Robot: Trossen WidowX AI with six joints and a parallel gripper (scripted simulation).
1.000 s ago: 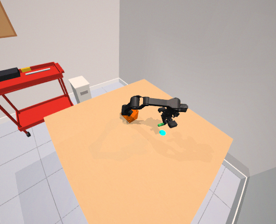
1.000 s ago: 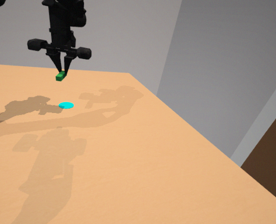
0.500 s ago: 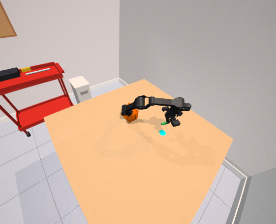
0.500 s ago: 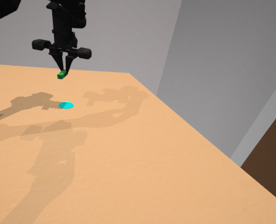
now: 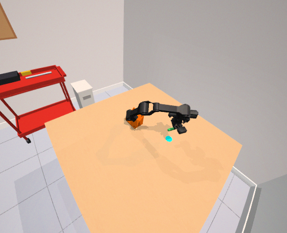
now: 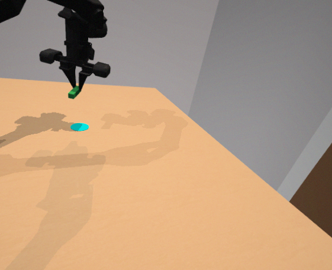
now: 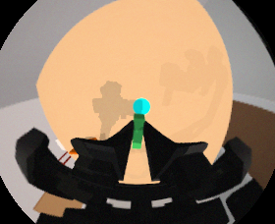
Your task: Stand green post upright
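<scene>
The cyan circle lies 14 cm below my gripper tip and 1 cm to the right of it. The rest, counted from my gripper tip: green post 2 cm to the right, 1 cm behind.
</scene>
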